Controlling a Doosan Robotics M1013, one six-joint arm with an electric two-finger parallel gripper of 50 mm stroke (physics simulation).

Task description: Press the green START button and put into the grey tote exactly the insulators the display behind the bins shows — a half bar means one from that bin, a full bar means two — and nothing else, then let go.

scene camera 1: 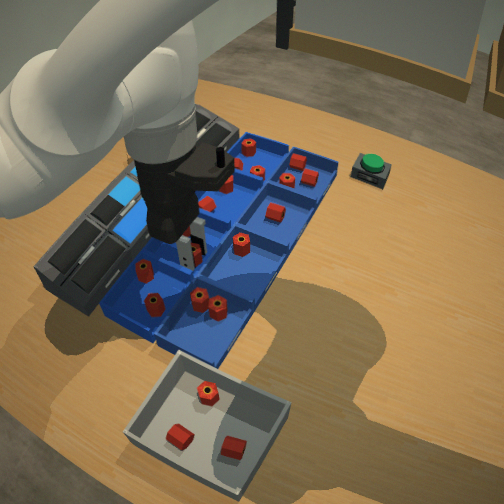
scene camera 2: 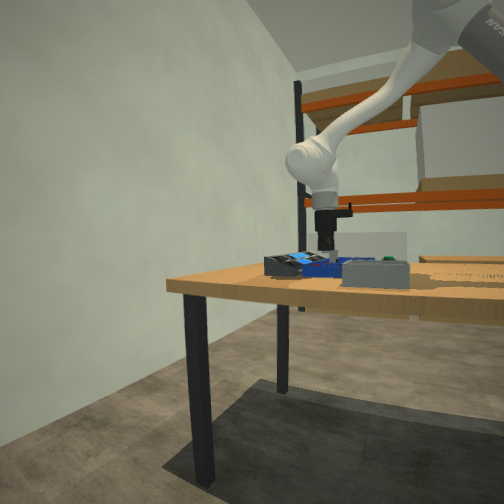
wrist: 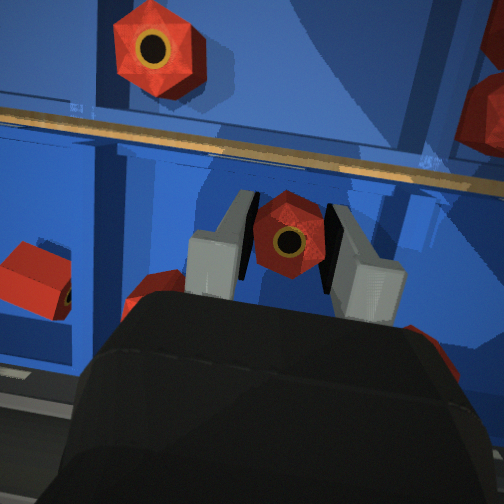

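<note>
My gripper is down inside a left-column compartment of the blue bin tray. Its two fingers press on both sides of a red hexagonal insulator, also partly visible between the fingers in scene camera 1. The grey tote in front of the tray holds three red insulators: a hexagonal one and two lying on their sides. The display behind the bins shows two lit blue panels; the arm hides part of it. The green START button sits at the right.
Several red insulators lie in the other tray compartments, one hexagonal one just across the divider and others close beside the fingers. The tray's dividers surround the gripper. Shelving stands behind the table.
</note>
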